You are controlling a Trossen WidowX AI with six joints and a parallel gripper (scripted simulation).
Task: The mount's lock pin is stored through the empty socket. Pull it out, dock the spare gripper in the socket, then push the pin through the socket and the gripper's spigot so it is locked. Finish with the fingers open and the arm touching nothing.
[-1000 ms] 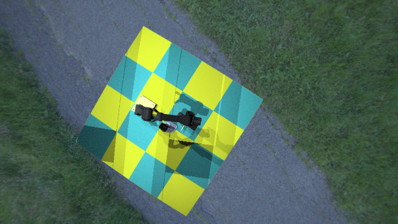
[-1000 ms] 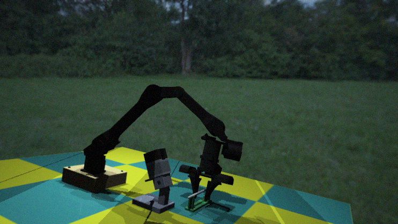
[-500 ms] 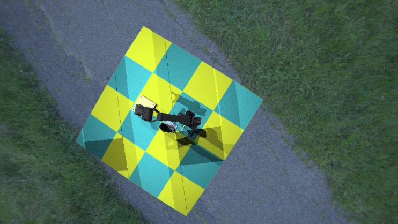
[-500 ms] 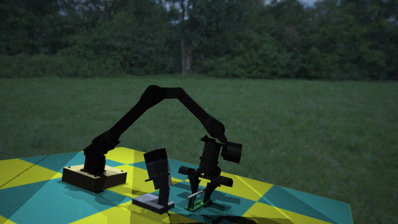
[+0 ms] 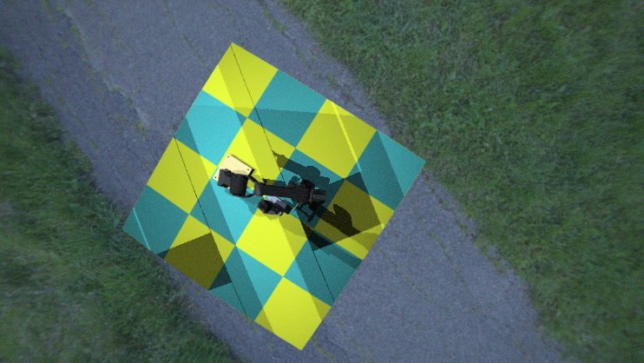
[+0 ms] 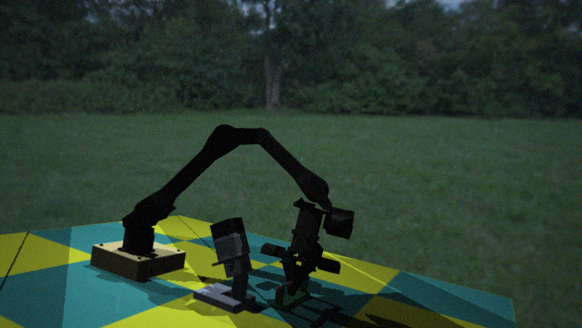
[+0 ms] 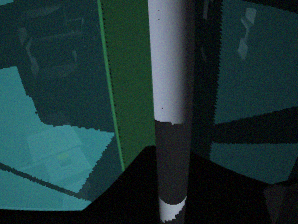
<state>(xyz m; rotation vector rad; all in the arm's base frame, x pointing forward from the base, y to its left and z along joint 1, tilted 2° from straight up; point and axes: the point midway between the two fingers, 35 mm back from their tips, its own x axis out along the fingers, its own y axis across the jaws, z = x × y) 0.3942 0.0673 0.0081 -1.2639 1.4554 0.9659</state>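
The green cradle lies 1 cm to the left of my gripper tip and 1 cm above it. The rest, counted from my gripper tip: socket (11 cm behind, 9 cm to the right, 4 cm above); spare gripper (12 cm behind, 9 cm to the right, 11 cm above).
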